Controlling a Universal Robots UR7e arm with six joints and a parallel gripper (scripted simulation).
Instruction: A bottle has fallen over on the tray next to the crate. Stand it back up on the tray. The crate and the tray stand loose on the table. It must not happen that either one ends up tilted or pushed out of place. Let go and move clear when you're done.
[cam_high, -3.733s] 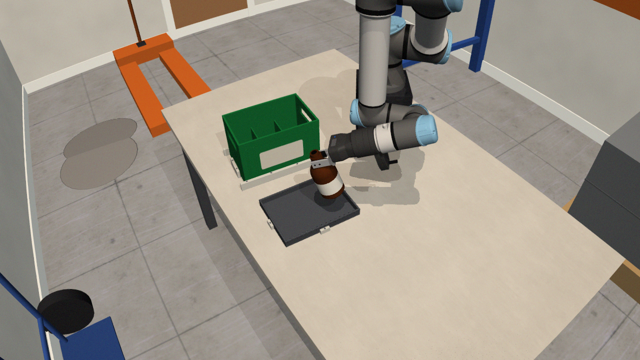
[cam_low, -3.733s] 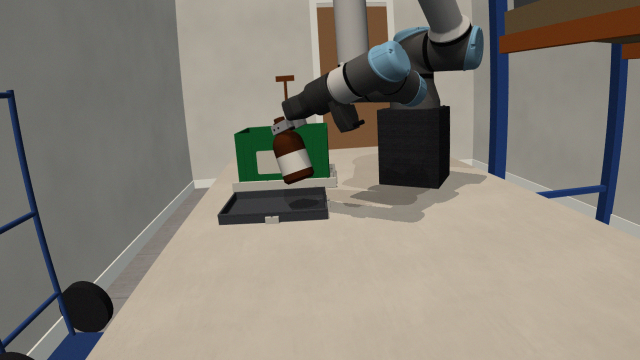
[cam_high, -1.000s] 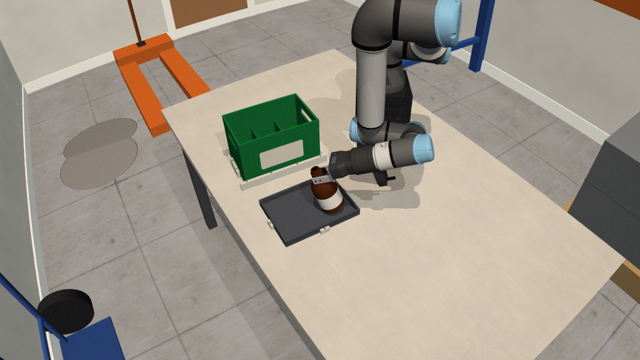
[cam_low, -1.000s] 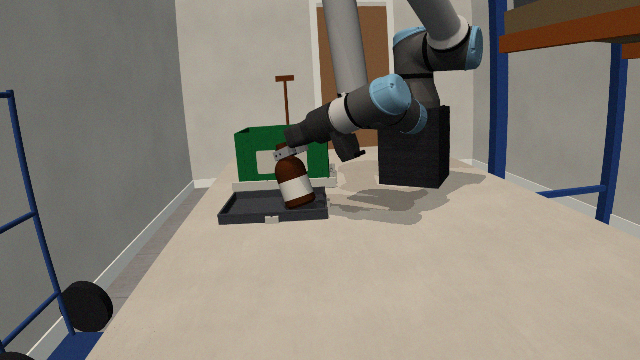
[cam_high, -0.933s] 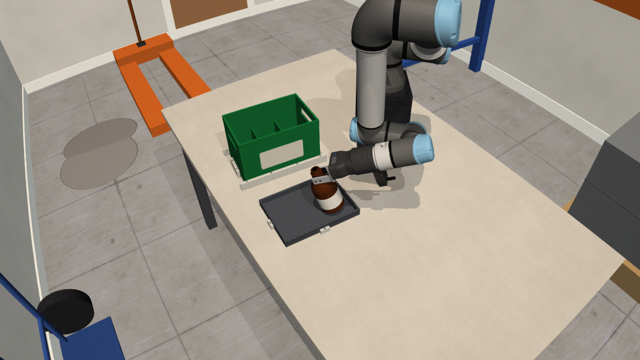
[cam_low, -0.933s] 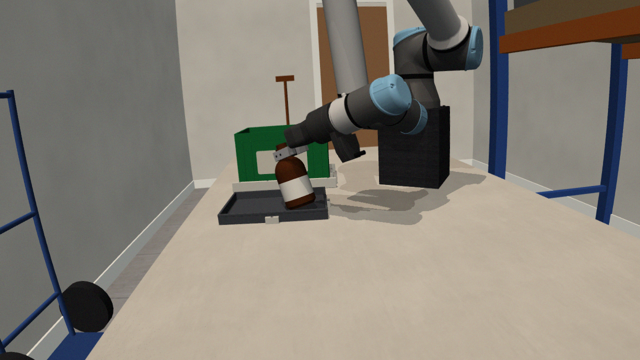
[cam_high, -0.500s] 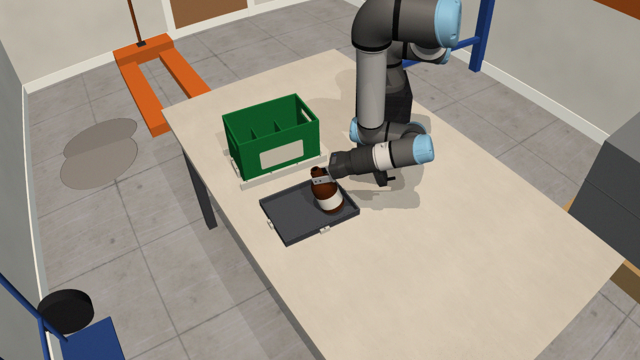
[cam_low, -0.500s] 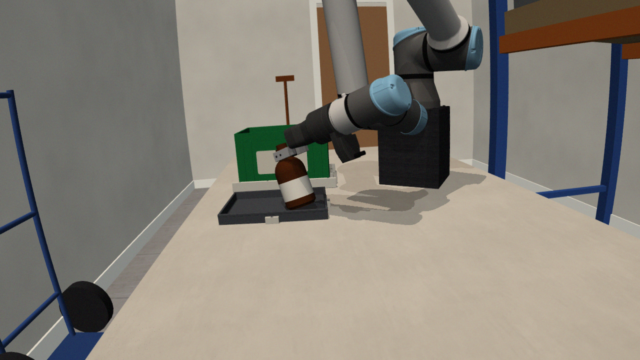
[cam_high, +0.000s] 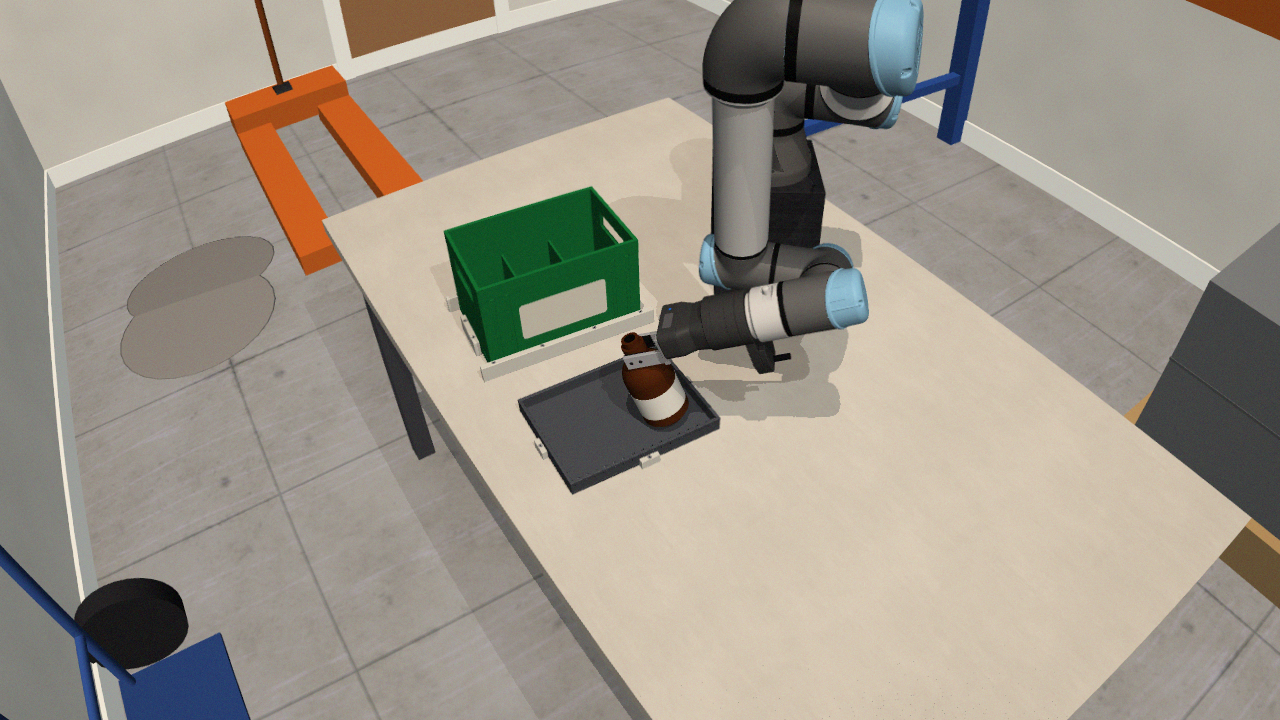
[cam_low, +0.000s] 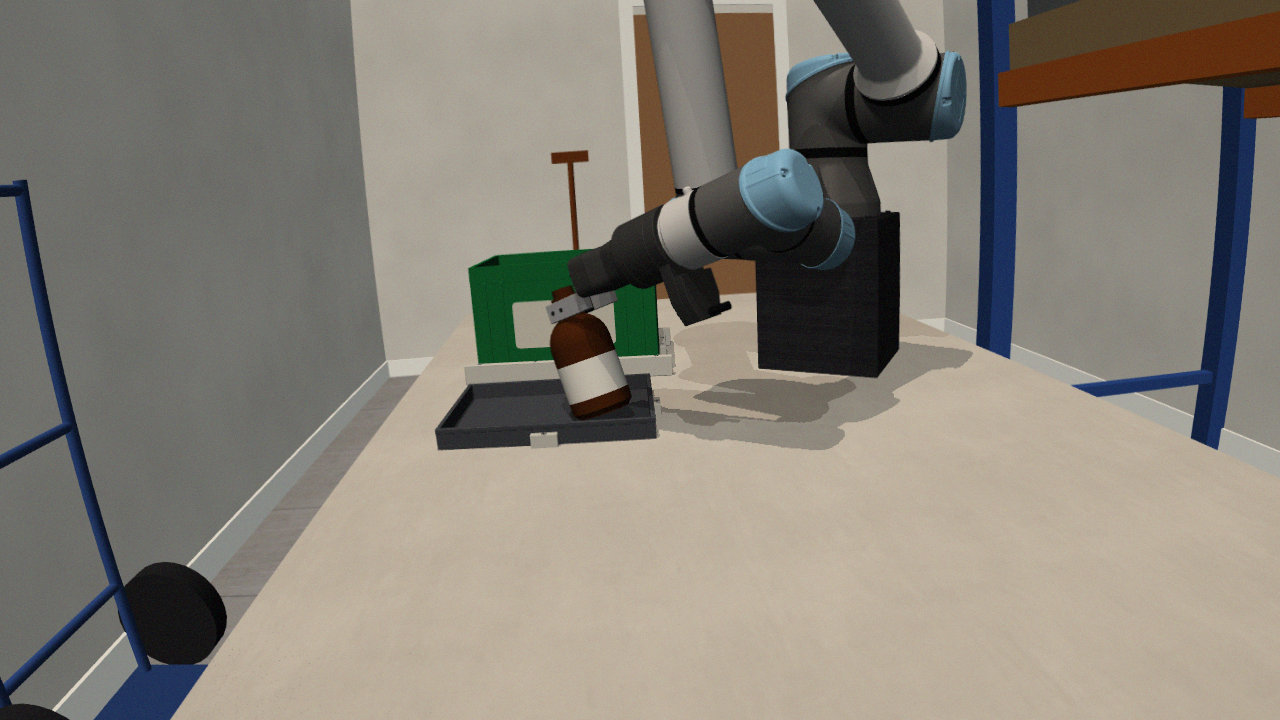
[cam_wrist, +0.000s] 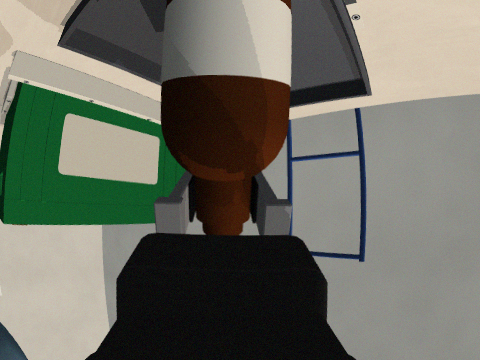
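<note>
The brown bottle lies 1 cm behind my hand, 1 cm to the left of it and 5 cm below it. Round my hand: green crate 4 cm behind, 29 cm to the right, 6 cm below; tray 3 cm ahead, 2 cm to the right, 13 cm below.
</note>
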